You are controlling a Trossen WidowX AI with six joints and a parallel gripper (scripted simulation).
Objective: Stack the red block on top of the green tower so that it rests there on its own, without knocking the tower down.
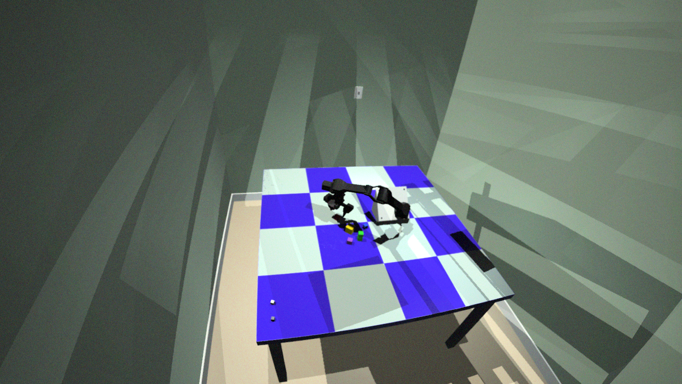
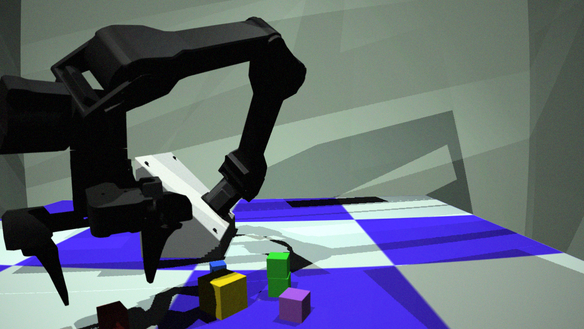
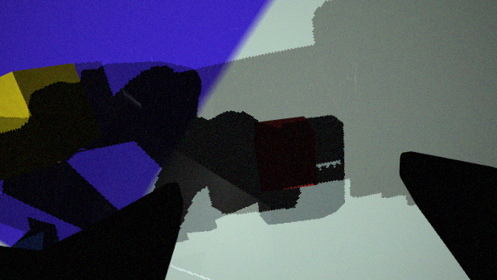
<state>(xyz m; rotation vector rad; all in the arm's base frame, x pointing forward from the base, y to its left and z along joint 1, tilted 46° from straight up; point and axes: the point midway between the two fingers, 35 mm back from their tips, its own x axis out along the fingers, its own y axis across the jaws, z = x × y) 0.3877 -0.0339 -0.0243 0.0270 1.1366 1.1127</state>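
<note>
My gripper tip is now 30 mm above the red block. Round my gripper tip: yellow cube: 110 mm to the left, 60 mm behind, 20 mm below; purple cube: 200 mm to the left, 40 mm behind, 30 mm below; small blue cube: 160 mm behind, 90 mm to the left, 30 mm below.
</note>
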